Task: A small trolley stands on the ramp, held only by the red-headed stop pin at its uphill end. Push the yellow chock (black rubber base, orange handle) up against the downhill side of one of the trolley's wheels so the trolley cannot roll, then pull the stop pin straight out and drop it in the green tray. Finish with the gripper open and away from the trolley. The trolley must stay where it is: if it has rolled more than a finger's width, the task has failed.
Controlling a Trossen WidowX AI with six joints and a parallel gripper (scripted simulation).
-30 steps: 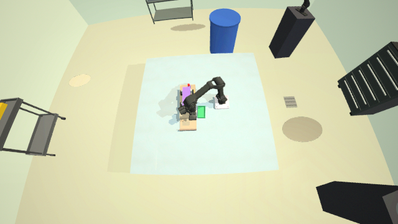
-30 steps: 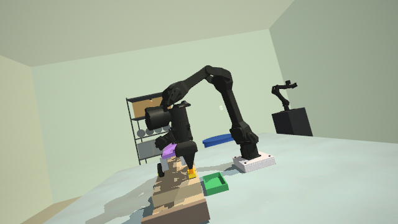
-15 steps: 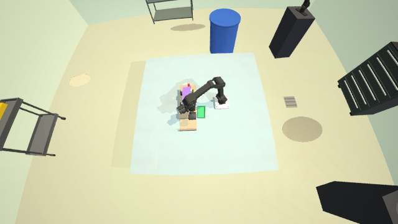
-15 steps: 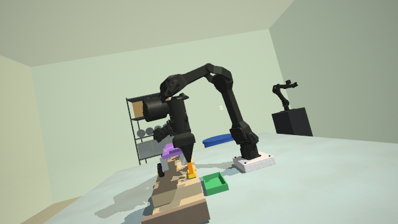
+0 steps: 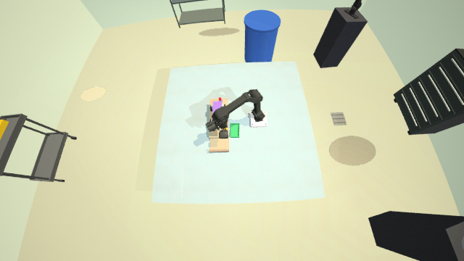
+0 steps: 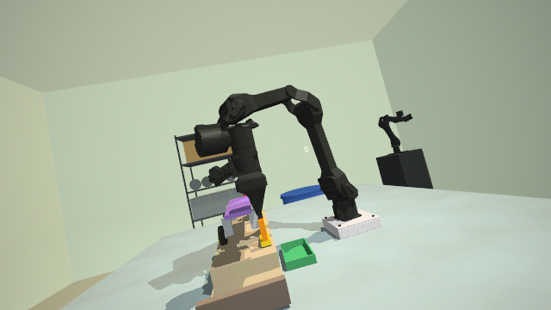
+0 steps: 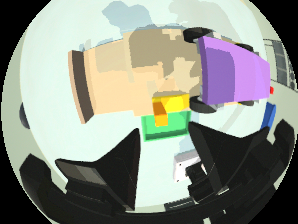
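Right now the red-headed stop pin is 26 cm to the right of my gripper tip and 1 cm below it. Round my gripper tip: green tray: 8 cm behind, 3 cm to the right, 15 cm below; yellow chock: 3 cm to the right, 6 cm below; trolley: 4 cm ahead, 15 cm to the right, 3 cm below.
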